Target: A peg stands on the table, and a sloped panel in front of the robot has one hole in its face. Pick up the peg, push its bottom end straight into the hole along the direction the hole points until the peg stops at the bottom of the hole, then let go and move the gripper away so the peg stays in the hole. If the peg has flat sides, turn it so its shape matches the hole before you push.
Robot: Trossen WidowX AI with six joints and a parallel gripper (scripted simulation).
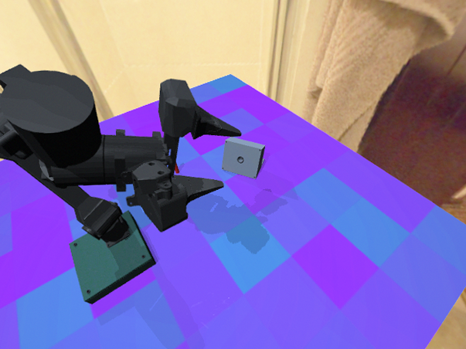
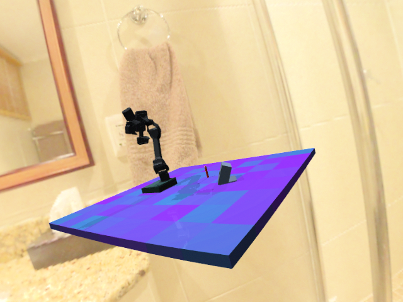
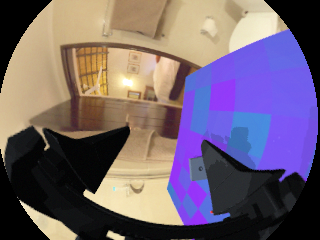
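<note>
The red round peg is 10 mm ahead of my gripper tip, 380 mm to the left of it and 320 mm below it. Also, from my gripper tip: panel (220 mm ahead, 260 mm to the left, 340 mm below).
</note>
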